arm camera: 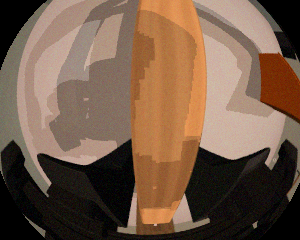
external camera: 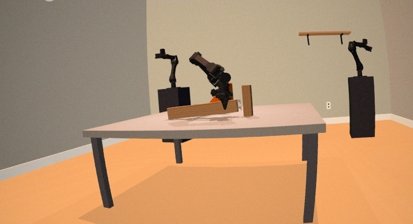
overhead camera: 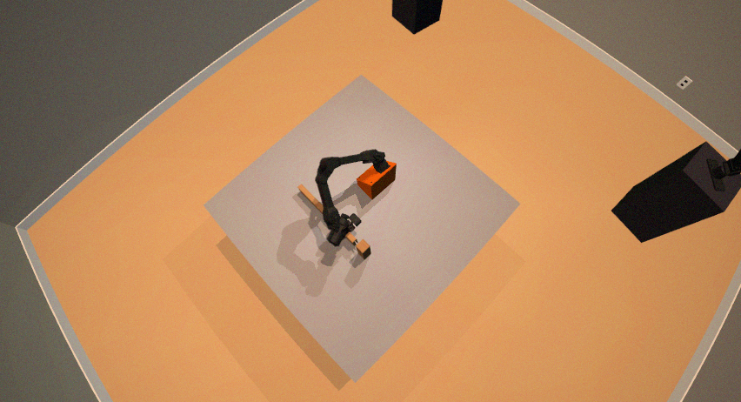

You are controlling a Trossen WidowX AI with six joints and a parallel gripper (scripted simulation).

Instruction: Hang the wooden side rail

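My gripper tip is 13 cm to the right of the headboard post, 4 cm below it and 2 cm past it.
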